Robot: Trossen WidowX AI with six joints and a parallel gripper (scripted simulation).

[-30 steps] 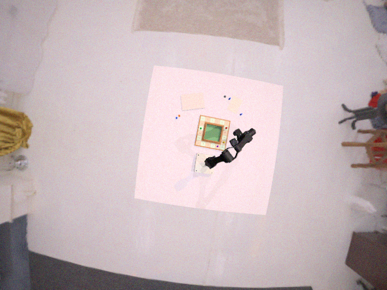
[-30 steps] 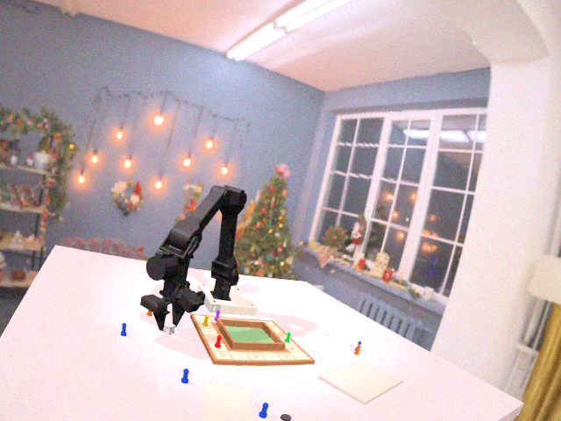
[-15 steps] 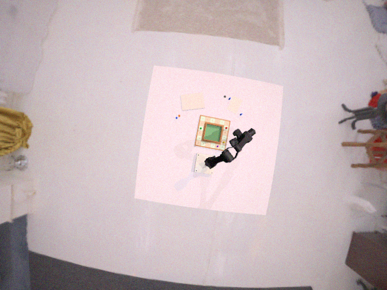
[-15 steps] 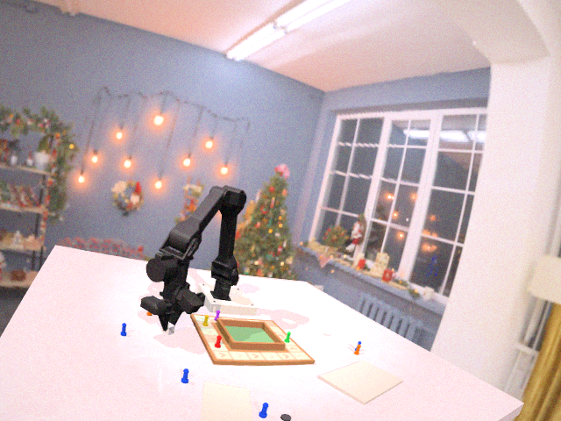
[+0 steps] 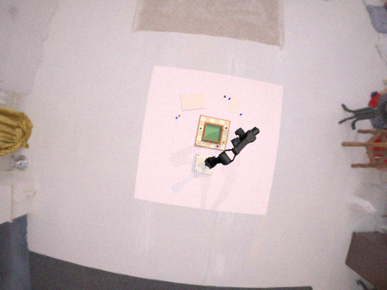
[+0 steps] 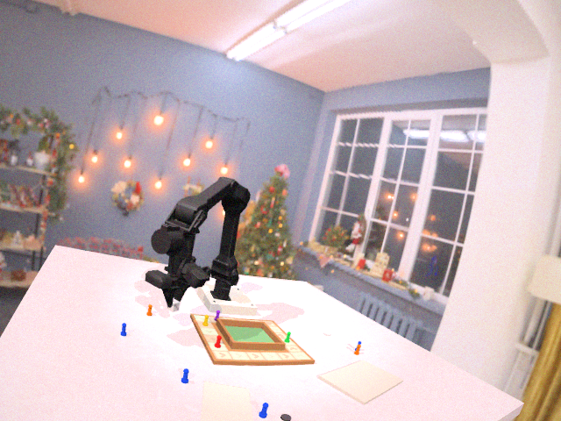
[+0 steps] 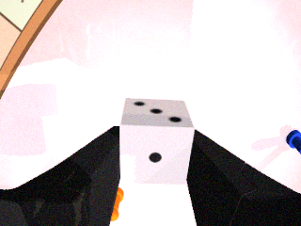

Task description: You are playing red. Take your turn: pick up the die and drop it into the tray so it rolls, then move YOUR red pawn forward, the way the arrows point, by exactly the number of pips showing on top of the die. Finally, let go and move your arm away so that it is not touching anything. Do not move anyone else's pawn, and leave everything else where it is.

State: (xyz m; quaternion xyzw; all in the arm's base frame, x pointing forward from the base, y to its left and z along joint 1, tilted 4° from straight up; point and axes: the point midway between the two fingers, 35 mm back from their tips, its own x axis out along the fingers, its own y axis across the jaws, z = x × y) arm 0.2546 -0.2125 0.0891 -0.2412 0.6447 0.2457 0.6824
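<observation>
The red pawn is 12 cm to the left of my gripper tip, 8 cm ahead of it and 5 cm below it. From my gripper tip the other things lie so: white die: right at my gripper tip; then purple pawn: 16 cm to the left, 10 cm behind, 5 cm below; then yellow pawn: 11 cm to the left, 5 cm below, 5 cm behind.
</observation>
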